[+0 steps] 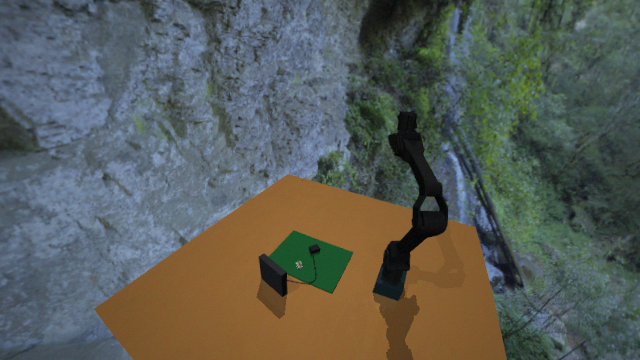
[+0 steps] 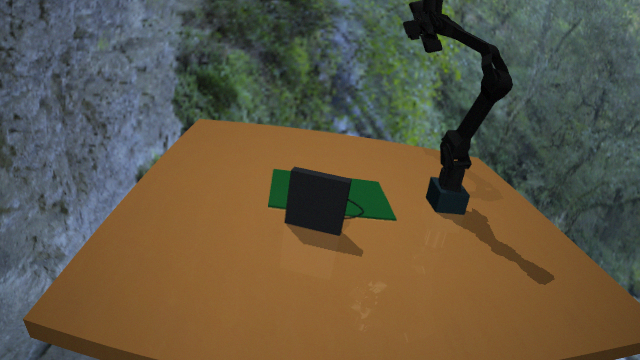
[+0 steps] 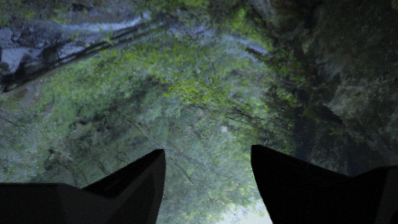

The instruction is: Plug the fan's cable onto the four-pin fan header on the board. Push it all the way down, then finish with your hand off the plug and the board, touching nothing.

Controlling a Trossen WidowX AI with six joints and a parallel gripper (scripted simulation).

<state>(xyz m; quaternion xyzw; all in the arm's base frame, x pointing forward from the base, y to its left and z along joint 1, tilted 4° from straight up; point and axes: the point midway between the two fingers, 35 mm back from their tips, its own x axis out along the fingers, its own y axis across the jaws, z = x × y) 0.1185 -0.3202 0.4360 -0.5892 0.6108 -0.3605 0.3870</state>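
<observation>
Right now my gripper tip is 51 cm above the black plug, 34 cm to the right of it and 22 cm short of it. Round my gripper tip: white four-pin fan header (52 cm below, 45 cm to the left, 22 cm ahead); black fan (57 cm to the left, 46 cm below, 22 cm ahead); green board (53 cm below, 39 cm to the left, 21 cm ahead).
</observation>
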